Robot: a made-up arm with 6 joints. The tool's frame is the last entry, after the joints. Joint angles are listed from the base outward. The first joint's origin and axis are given. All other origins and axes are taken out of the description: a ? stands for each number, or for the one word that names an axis. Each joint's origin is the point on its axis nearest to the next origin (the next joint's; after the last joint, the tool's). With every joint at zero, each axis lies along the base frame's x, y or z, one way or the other. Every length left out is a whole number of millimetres.
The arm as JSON. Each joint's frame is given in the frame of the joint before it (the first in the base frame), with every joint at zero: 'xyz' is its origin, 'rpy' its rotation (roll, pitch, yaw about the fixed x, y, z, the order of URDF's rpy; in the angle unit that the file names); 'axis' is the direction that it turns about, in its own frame. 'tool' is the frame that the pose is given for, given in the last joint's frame.
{
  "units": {
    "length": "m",
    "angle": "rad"
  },
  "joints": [
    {
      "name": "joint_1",
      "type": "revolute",
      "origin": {
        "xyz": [
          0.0,
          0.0,
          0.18
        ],
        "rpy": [
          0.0,
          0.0,
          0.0
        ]
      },
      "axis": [
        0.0,
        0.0,
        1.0
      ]
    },
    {
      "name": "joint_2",
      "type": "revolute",
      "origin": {
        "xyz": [
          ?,
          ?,
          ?
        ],
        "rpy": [
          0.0,
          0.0,
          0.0
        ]
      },
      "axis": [
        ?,
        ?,
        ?
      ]
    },
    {
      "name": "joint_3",
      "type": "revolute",
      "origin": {
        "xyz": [
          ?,
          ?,
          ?
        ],
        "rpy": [
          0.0,
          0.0,
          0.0
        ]
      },
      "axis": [
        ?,
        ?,
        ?
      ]
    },
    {
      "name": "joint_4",
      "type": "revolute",
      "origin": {
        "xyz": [
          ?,
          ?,
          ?
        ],
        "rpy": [
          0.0,
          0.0,
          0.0
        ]
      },
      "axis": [
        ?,
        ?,
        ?
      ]
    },
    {
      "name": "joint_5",
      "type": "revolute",
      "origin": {
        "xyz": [
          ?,
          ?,
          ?
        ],
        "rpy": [
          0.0,
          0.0,
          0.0
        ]
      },
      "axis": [
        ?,
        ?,
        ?
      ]
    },
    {
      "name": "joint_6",
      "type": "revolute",
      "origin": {
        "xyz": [
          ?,
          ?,
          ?
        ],
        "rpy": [
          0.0,
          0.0,
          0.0
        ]
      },
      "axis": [
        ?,
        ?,
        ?
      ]
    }
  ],
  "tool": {
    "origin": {
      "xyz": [
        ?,
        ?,
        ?
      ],
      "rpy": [
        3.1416,
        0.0,
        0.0
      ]
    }
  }
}
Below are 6 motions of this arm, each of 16 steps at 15 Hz.
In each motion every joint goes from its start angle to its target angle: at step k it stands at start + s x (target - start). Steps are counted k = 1, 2, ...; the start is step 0. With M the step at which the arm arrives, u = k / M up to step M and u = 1 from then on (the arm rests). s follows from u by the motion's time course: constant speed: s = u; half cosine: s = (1 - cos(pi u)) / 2; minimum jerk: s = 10 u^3 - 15 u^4 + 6 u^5.
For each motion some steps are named. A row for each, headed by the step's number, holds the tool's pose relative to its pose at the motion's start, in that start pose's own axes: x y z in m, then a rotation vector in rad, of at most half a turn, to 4 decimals.
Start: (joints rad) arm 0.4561 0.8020 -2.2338 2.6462 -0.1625 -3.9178
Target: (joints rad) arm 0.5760 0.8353 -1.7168 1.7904 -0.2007 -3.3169
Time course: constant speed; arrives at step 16
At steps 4, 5, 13, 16:
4: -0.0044 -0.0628 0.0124 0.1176 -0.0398 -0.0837
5: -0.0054 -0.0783 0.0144 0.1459 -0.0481 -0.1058
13: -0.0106 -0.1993 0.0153 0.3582 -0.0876 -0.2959
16: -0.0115 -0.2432 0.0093 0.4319 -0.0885 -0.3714

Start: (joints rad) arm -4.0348 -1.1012 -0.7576 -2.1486 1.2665 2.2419
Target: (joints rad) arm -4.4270 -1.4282 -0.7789 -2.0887 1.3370 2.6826
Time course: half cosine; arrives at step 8
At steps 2, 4, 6, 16:
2: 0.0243 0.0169 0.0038 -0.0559 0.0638 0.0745
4: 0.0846 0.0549 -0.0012 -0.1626 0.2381 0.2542
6: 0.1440 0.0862 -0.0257 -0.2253 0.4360 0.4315
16: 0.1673 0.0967 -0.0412 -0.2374 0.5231 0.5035

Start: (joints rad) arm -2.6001 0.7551 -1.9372 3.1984 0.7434 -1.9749
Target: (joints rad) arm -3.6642 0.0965 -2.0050 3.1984 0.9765 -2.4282
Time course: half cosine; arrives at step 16
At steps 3, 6, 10, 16:
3: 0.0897 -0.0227 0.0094 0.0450 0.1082 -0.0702
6: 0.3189 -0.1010 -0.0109 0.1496 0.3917 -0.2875
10: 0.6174 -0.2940 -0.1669 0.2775 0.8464 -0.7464
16: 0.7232 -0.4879 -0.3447 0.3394 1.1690 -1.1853

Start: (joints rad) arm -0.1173 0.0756 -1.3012 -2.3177 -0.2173 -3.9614
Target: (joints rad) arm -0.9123 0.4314 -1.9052 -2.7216 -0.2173 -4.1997
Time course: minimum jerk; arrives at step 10
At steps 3, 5, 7, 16:
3: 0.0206 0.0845 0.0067 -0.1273 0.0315 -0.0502
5: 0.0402 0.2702 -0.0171 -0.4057 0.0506 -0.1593
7: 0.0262 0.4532 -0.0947 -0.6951 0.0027 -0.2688
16: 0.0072 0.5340 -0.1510 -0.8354 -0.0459 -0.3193

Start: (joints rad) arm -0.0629 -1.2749 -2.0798 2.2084 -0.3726 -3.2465
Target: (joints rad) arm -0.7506 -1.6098 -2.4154 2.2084 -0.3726 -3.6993
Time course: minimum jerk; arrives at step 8
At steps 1, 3, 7, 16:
1: 0.0073 0.0030 -0.0053 -0.0115 0.0071 -0.0147
3: 0.1291 0.0311 -0.1040 -0.1957 0.1248 -0.2509
7: 0.4185 -0.1002 -0.4615 -0.6961 0.4815 -0.8600
16: 0.4229 -0.1064 -0.4704 -0.7075 0.4903 -0.8726

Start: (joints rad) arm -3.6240 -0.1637 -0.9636 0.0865 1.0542 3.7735
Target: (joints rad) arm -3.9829 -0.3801 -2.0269 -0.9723 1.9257 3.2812
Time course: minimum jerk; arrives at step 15
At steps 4, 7, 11, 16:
4: -0.0181 -0.0123 -0.0724 0.0684 -0.1086 -0.0769
7: -0.0202 -0.0801 -0.2672 0.3292 -0.3758 -0.1223
11: 0.1158 -0.2224 -0.5089 0.7190 -0.6000 0.1990
16: 0.1836 -0.2611 -0.5575 0.7898 -0.6220 0.3550

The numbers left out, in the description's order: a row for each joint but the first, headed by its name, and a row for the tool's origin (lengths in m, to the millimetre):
joint_2: xyz 0.0 0.0 0.0, axis 0.0 1.0 0.0
joint_3: xyz 0.078 0.0 0.417, axis 0.0 1.0 0.0
joint_4: xyz 0.097 0.0 -0.43, axis 0.0 0.0 -1.0
joint_5: xyz 0.0 0.0 0.0, axis 0.0 1.0 0.0
joint_6: xyz 0.053 0.0 -0.067, axis 0.0 0.0 -1.0
tool: xyz 0.0 0.0 0.0

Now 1 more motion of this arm.
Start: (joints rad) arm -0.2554 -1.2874 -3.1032 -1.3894 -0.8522 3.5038
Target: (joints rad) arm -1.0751 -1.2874 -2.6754 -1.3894 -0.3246 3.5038
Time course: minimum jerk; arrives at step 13
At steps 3, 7, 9, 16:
3: -0.0221 0.0386 0.0396 -0.0503 0.0050 0.0193
7: -0.1798 0.3005 0.1926 -0.3701 0.0592 0.0473
9: -0.2704 0.4515 0.2138 -0.5437 0.0973 -0.0003
16: -0.3299 0.5541 0.2043 -0.6585 0.1236 -0.0583

